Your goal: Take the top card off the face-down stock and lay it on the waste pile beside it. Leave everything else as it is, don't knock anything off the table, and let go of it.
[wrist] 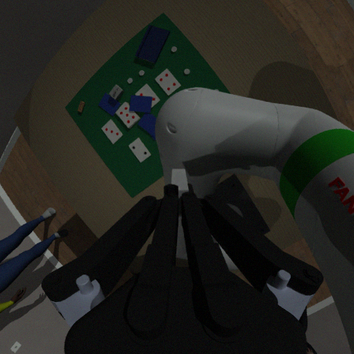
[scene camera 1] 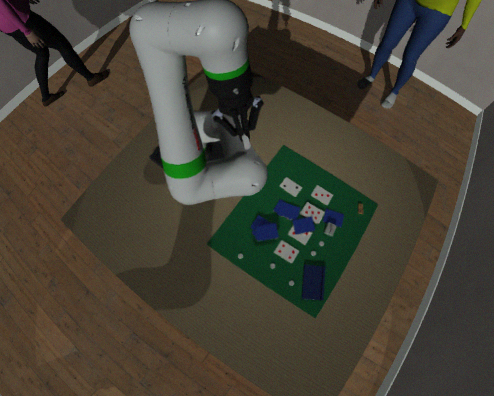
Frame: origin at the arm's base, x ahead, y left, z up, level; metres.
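Where they show: gripper, fingertip midpoint: (scene camera 1: 246, 145).
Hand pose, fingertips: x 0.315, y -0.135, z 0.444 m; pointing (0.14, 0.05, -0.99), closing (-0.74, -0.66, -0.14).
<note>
Each offset is from my fingertips to the top centre of the thing. Level surfaces: height alone.
My gripper (scene camera 1: 246, 142) (wrist: 178, 178) is shut and empty, high up and off to the side of the green mat @(dz -0.470 m) (scene camera 1: 295, 162) (wrist: 125, 172). A thick blue face-down pile @(dx +0.132, dy -0.081, dz -0.443 m) (scene camera 1: 266, 231) lies on the mat in the scene view, its cards unevenly turned; the arm hides it in the wrist view. Beside it lies another blue face-down pile or card @(dx +0.185, dy +0.051, dz -0.464 m) (scene camera 1: 287, 209) (wrist: 147, 124). A blue card @(dx +0.268, dy +0.014, dz -0.457 m) (scene camera 1: 303, 225) (wrist: 141, 104) partly covers a white face-up card @(dx +0.265, dy -0.024, dz -0.467 m) (scene camera 1: 299, 236) (wrist: 150, 94). I cannot tell for sure which pile is the stock or the waste.
Face-up cards @(dx +0.284, dy +0.085, dz -0.461 m) (scene camera 1: 312, 212) @(dx +0.300, dy +0.185, dz -0.467 m) (scene camera 1: 322, 195) @(dx +0.153, dy +0.165, dz -0.467 m) (scene camera 1: 290, 186) @(dx +0.239, dy -0.119, dz -0.467 m) (scene camera 1: 286, 251) lie around the piles. A small grey block @(dx +0.382, dy +0.042, dz -0.442 m) (scene camera 1: 330, 229) (wrist: 116, 92) touches a blue card @(dx +0.382, dy +0.102, dz -0.467 m) (scene camera 1: 334, 217) (wrist: 106, 104). A dark blue box @(dx +0.390, dy -0.199, dz -0.458 m) (scene camera 1: 313, 281) (wrist: 153, 44), several white discs and a small brown piece @(dx +0.492, dy +0.194, dz -0.462 m) (scene camera 1: 360, 208) (wrist: 81, 107) are near the edges.
</note>
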